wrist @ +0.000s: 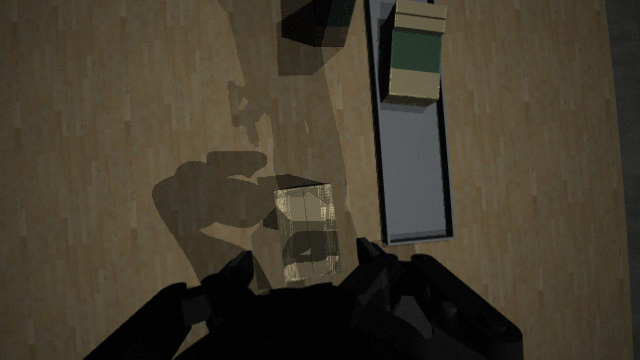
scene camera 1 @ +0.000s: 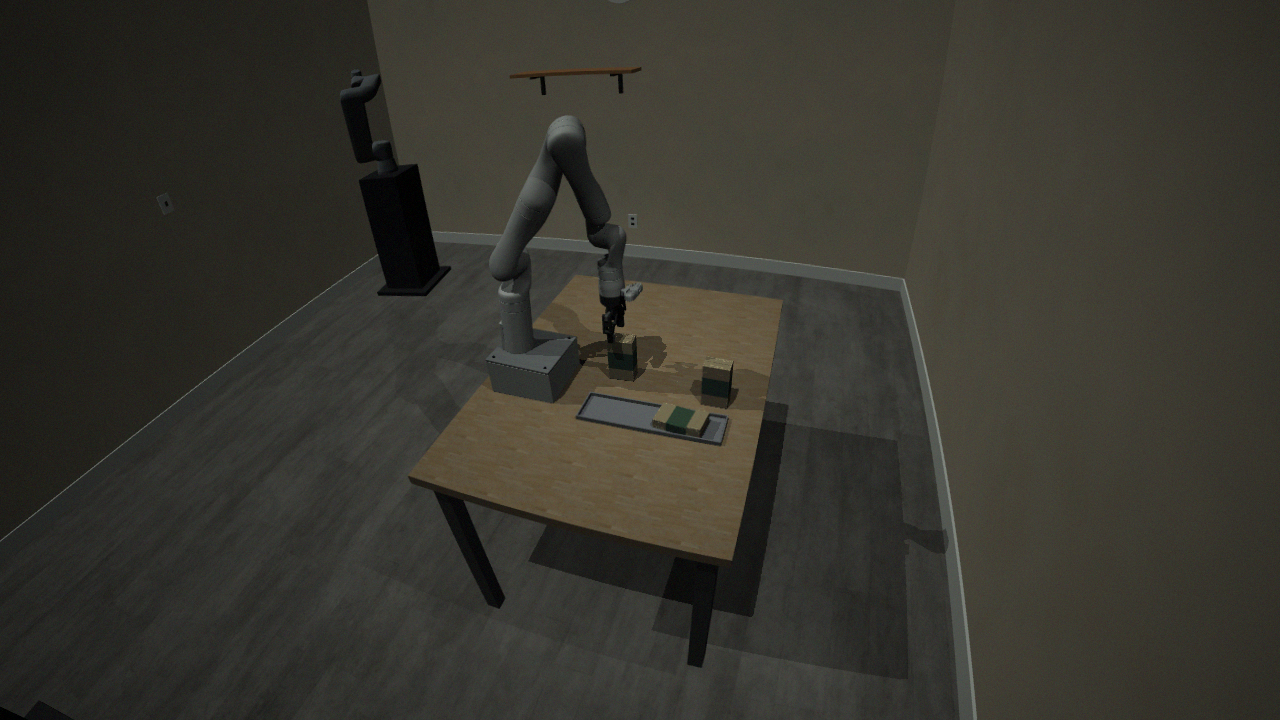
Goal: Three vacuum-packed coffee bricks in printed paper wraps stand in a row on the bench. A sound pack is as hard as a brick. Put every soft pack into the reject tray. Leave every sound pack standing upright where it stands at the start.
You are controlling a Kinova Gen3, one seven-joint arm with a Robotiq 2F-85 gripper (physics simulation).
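Where they show: gripper, fingertip midpoint: point(wrist: 305, 255) point(scene camera 1: 616, 334); arm's base, origin of the base link: point(scene camera 1: 519, 345).
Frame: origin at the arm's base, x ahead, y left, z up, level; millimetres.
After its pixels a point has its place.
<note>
My gripper point(scene camera 1: 614, 333) {z 31, x 300, y 43 mm} point(wrist: 305, 255) {z 31, x 300, y 43 mm} is open and empty, above the near pack. That coffee pack point(scene camera 1: 622, 358) {z -33, x 321, y 10 mm} point(wrist: 307, 232) {z 24, x 317, y 38 mm}, tan with a green band, stands upright close to the robot base; in the wrist view its top shows between and a little beyond the fingertips. A second pack point(scene camera 1: 716, 383) {z -29, x 606, y -89 mm} point(wrist: 325, 22) {z -69, x 571, y -46 mm} stands upright farther from the base, partly cut off in the wrist view. A third pack point(scene camera 1: 681, 419) {z -84, x 516, y -187 mm} point(wrist: 415, 52) {z -84, x 514, y -175 mm} lies flat in the grey reject tray point(scene camera 1: 617, 411) {z -113, x 328, y -140 mm} point(wrist: 414, 170) {z -114, x 338, y -147 mm}, at the end away from the base.
The wooden table point(scene camera 1: 572, 470) {z -116, x 252, y -379 mm} point(wrist: 525, 200) {z -117, x 241, y -335 mm} carries the robot's grey base block point(scene camera 1: 528, 376) {z -28, x 62, y -113 mm}, left of the near pack in the scene view. The tray has a low rim and runs alongside the row of packs. Shadows of the arm fall over the near pack and table.
</note>
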